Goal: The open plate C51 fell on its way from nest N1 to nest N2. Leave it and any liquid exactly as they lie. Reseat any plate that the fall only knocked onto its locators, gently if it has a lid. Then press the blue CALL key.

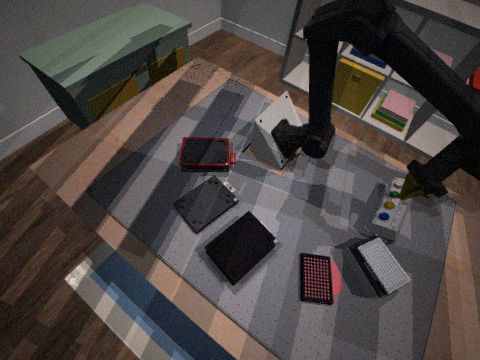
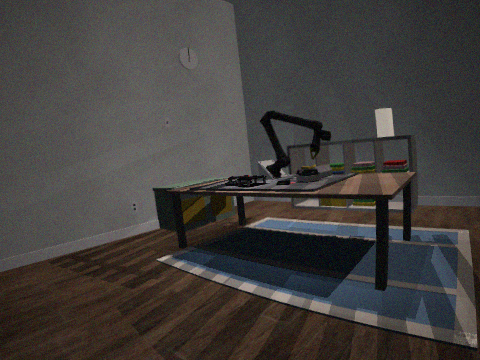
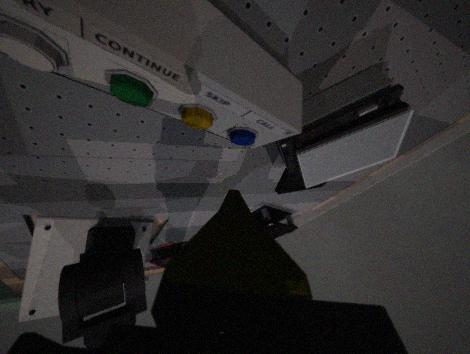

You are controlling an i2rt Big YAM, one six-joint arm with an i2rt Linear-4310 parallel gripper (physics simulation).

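Seen in the pictures: gripper, fingertip midpoint: (image 1: 399, 198) (image 2: 312, 159) (image 3: 232, 196); arm's base at its link origin: (image 1: 284, 138) (image 2: 273, 171) (image 3: 109, 253).
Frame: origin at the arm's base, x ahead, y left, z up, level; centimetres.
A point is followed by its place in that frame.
My gripper (image 1: 403, 197) @[z 8.3, x 5.2, y 39.6 cm] (image 2: 313, 157) @[z 8.3, x 5.2, y 39.6 cm] (image 3: 232, 196) @[z 8.3, x 5.2, y 39.6 cm] is shut and empty, its yellow-green fingertips just beyond the key box (image 1: 376, 226) @[z -0.3, x 11.5, y 39.7 cm] (image 3: 255, 75) @[z 1.2, x 5.4, y 45.4 cm] and apart from the keys. The blue CALL key (image 1: 384, 216) @[z 1.9, x 8.3, y 40.0 cm] (image 3: 242, 136) @[z 2.2, x 7.3, y 40.7 cm] is at the box's end, beside a yellow key (image 1: 389, 205) @[z 1.9, x 3.6, y 40.2 cm] (image 3: 197, 117) @[z 2.3, x 2.6, y 40.9 cm]. The open plate (image 1: 316, 278) @[z -3.9, x 34.7, y 31.9 cm], black with pink wells, lies on the mat by a pink-red puddle (image 1: 337, 278) @[z -4.9, x 30.7, y 37.2 cm]. A pale plate (image 1: 384, 266) @[z 2.9, x 23.5, y 44.1 cm] (image 3: 355, 150) @[z 2.8, x 22.2, y 44.8 cm] rests on a black base at the right; I cannot tell whether it is fully seated. A black plate or cover (image 1: 241, 247) @[z 0.2, x 41.3, y 10.6 cm] lies front centre.
A flat dark nest (image 1: 206, 203) @[z -3.2, x 35.9, y -6.3 cm] shows locators at its corners. A red-rimmed black unit (image 1: 205, 151) @[z -1.1, x 21.8, y -18.7 cm] stands behind it. A tilted white panel (image 1: 272, 120) @[z 6.0, x 0.9, y -5.9 cm] (image 3: 45, 265) @[z 1.4, x -10.1, y -1.1 cm] stands by the arm's base. A green key (image 1: 394, 194) @[z 1.9, x -1.5, y 40.4 cm] (image 3: 131, 90) @[z 2.2, x -2.0, y 41.1 cm] and a white key (image 1: 398, 183) @[z 1.7, x -6.9, y 40.4 cm] share the key box.
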